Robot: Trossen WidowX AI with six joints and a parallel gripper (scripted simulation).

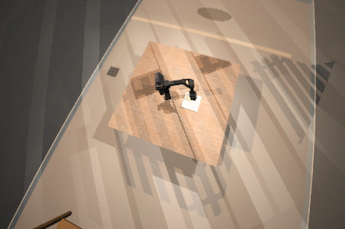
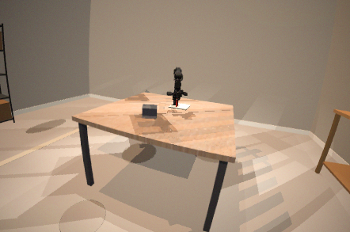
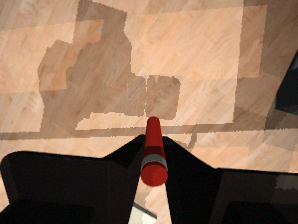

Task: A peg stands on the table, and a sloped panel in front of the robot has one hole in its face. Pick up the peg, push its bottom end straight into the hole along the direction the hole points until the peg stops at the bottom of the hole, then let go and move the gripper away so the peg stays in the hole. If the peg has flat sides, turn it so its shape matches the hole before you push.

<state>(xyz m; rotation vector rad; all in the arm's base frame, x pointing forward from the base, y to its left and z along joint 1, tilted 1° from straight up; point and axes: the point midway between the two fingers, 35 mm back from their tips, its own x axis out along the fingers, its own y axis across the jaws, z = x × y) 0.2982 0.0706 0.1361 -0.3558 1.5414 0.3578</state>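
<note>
My gripper tip is 200 mm to the left of the grey sloped panel, 160 mm short of it and 70 mm above it. The rest, counted from my gripper tip: red round peg (20 mm above).
</note>
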